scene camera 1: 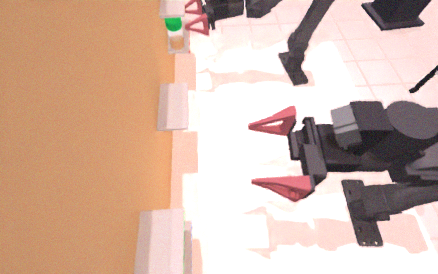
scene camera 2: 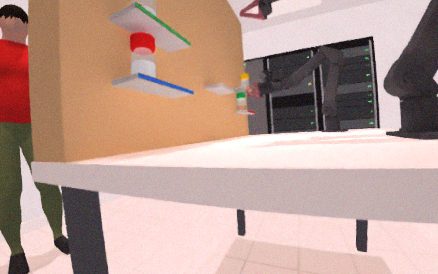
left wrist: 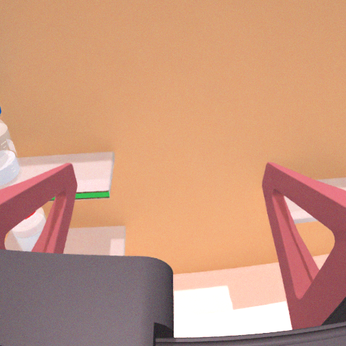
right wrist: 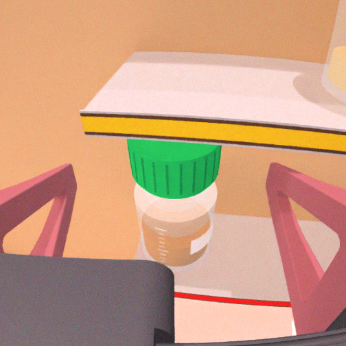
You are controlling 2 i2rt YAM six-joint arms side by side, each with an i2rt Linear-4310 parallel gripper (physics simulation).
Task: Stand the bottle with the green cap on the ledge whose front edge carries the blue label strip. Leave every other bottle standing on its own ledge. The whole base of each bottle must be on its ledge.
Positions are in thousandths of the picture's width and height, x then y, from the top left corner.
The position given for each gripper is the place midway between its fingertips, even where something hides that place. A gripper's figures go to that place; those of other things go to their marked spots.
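The left gripper (left wrist: 490, 501) sits 13 cm from the lens, while a green-strip ledge (left wrist: 270, 493) is 32 cm from the lens.
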